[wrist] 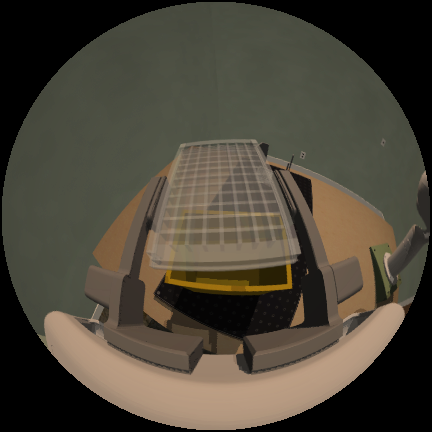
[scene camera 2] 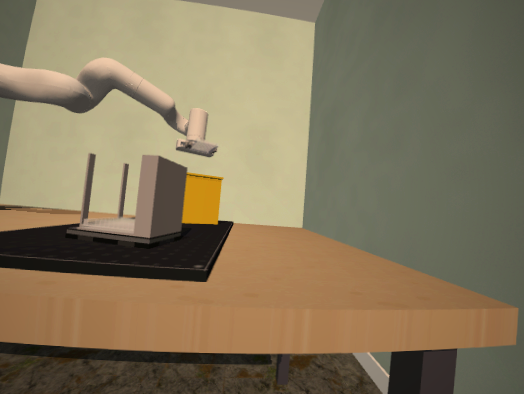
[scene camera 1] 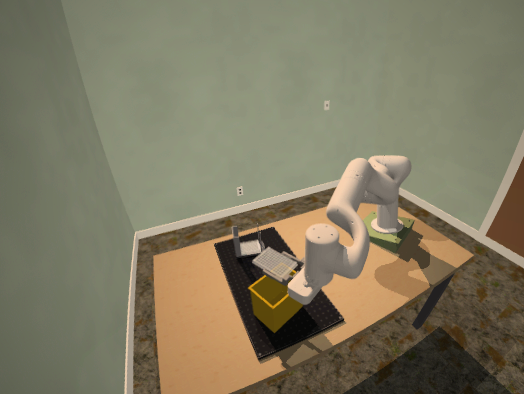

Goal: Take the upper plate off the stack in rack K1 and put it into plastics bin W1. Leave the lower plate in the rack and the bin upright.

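My gripper is shut on the upper plate, a clear gridded plate, gripped by its two long sides and roughly level. In scene camera 2 the gripper and plate show small, higher than the bin. The yellow bin W1 stands upright. In the wrist view, part of its opening shows through the plate. Rack K1 stands apart from the plate, with the lower plate at its base. The gripper's wrist hides part of the bin in scene camera 1.
The bin and rack stand on a black perforated board on the wooden table. Rack K1 has a tall panel and two thin posts. The arm's green base plate is at the table's other side.
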